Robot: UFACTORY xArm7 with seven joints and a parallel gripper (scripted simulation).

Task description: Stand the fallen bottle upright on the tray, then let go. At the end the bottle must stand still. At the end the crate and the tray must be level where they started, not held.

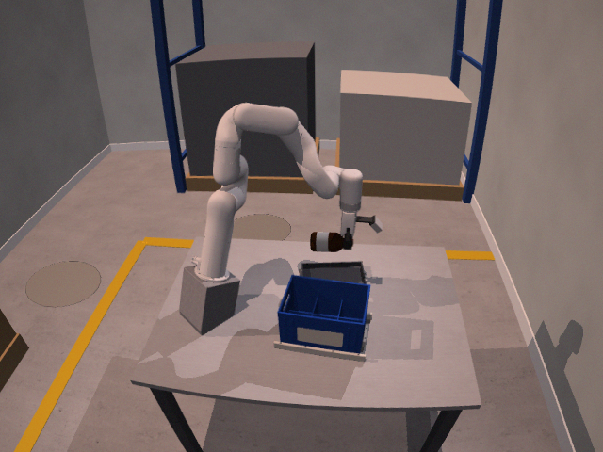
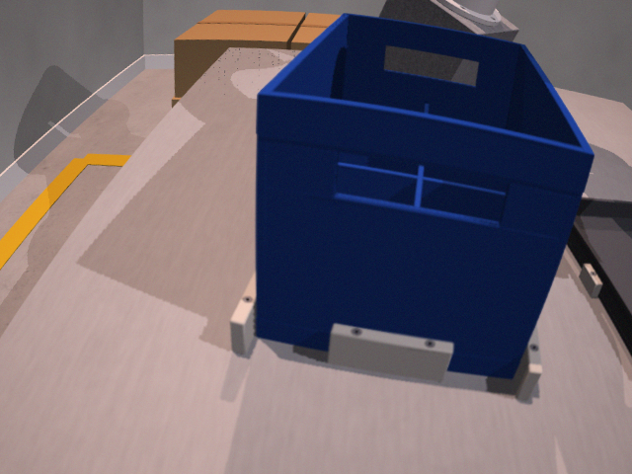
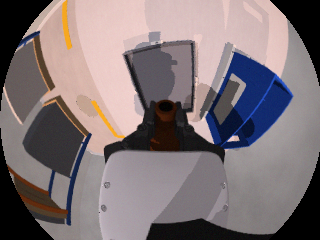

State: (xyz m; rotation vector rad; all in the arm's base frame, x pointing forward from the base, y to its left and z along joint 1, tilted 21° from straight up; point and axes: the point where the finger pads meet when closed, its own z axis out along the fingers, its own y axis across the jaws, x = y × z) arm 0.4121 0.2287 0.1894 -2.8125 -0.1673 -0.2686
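My hand is 60 mm past the brown bottle, 10 mm to the left of it and 10 mm above it. From my hand the other things lie so: blue crate (280 mm to the right, 120 mm below, 10 mm behind); tray (190 mm below, 50 mm behind, 10 mm to the right).
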